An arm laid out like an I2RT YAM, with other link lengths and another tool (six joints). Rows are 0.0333 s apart.
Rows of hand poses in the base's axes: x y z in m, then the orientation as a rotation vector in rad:
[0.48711 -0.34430 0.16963 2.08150 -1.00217 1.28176]
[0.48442 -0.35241 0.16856 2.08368 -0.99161 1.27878]
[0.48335 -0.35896 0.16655 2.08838 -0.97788 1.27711]
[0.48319 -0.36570 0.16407 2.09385 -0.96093 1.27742]
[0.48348 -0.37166 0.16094 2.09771 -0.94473 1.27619]
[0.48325 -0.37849 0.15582 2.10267 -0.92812 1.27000]
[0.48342 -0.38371 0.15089 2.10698 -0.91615 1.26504]
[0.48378 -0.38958 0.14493 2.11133 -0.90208 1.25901]
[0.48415 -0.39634 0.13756 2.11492 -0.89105 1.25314]
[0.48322 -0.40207 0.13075 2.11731 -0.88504 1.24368]
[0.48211 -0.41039 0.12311 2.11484 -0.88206 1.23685]
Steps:
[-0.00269 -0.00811 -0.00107 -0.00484 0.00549 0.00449]
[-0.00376 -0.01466 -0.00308 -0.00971 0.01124 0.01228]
[-0.00392 -0.02140 -0.00556 -0.01578 0.01658 0.02264]
[-0.00363 -0.02736 -0.00869 -0.02254 0.02261 0.03123]
[-0.00386 -0.03419 -0.01381 -0.02892 0.03240 0.03887]
[-0.00369 -0.03941 -0.01874 -0.03298 0.03986 0.04466]
[-0.00333 -0.04528 -0.02470 -0.03822 0.04870 0.05103]
[-0.00296 -0.05204 -0.03207 -0.04220 0.05646 0.05575]
[-0.00389 -0.05777 -0.03888 -0.04429 0.06522 0.05631]
[-0.00500 -0.06609 -0.04652 -0.04798 0.07080 0.05370]

